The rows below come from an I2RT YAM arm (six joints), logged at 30 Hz.
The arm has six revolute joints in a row. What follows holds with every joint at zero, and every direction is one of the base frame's.
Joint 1 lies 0.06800 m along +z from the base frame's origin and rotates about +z.
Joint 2 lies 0.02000 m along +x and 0.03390 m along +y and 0.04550 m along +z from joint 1 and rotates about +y.
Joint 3 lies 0.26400 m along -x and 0.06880 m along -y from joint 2 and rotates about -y.
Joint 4 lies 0.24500 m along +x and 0.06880 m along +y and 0.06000 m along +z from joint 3 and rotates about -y.
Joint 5 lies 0.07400 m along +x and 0.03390 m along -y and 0.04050 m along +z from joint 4 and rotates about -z.
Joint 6 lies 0.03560 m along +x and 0.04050 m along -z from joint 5 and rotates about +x.
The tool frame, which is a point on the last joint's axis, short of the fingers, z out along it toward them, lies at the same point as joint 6; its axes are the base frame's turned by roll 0.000, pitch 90.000 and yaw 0.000 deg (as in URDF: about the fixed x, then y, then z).
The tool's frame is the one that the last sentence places.
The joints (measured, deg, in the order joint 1, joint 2, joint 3, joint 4, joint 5, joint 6), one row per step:
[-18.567, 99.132, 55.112, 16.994, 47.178, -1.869]
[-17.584, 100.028, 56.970, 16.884, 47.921, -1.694]
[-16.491, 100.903, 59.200, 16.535, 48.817, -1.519]
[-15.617, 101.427, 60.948, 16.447, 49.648, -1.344]
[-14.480, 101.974, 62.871, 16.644, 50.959, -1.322]
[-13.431, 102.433, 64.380, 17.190, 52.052, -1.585]
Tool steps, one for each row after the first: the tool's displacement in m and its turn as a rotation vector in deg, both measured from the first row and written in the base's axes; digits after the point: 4 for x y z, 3 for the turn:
[0.0085, 0.0036, 0.0044, -0.520, -0.862, 0.266]
[0.0179, 0.0079, 0.0107, -1.125, -1.866, 0.501]
[0.0249, 0.0116, 0.0169, -1.712, -3.016, 0.570]
[0.0327, 0.0169, 0.0245, -2.621, -4.415, 0.499]
[0.0392, 0.0223, 0.0310, -3.497, -5.628, 0.599]

